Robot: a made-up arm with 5 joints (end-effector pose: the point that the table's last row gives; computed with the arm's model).
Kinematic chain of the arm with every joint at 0, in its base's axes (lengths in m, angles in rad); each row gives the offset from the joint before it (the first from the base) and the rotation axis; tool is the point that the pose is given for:
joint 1: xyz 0 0 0.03 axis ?
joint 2: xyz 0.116 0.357 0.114 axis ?
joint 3: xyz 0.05 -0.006 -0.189 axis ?
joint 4: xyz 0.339 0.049 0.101 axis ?
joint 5: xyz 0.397 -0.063 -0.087 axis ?
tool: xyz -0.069 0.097 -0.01
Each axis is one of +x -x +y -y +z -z.
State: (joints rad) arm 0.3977 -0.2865 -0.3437 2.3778 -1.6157
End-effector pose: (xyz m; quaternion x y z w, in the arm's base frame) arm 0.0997 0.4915 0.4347 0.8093 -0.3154 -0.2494 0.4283
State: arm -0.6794 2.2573 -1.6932 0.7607 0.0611
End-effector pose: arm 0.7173 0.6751 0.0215 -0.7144 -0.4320 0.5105 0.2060
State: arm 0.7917 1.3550 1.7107 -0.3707 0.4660
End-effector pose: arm 0.4382 0.1236 0.0939 0.6161 -0.2129 -0.0569 0.7562
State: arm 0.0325 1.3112 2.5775 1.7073 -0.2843
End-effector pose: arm -0.2138 0.0543 -0.0005 0.1428 0.3041 0.9364 0.1013
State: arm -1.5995 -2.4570 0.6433 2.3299 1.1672
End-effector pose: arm 0.1876 -0.0823 -0.1234 0.0191 0.2225 0.0233 0.9745
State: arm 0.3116 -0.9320 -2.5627 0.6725 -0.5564
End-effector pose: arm -0.3669 0.5632 0.6701 0.6096 0.3232 0.6266 0.3622
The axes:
joint 1: +z
joint 2: -y
joint 3: -z
joint 4: -y
joint 5: +z

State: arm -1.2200 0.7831 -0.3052 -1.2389 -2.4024
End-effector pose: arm 0.7094 -0.6634 0.0378 0.2314 -0.1136 0.9544 0.1508
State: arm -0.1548 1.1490 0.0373 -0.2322 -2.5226
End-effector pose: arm 0.7739 0.1503 0.8059 0.4142 -0.1559 -0.8759 0.1922
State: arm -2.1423 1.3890 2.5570 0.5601 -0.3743
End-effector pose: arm -0.1043 0.0621 -0.3233 -0.0601 0.4494 0.4234 0.7843
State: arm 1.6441 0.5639 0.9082 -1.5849 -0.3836
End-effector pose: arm -0.2697 0.5747 -0.0939 -0.1689 0.5595 0.2933 0.7566
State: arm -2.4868 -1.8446 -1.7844 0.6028 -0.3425
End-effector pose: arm 0.4505 -0.9253 0.3217 0.6708 -0.4683 -0.4632 0.3410
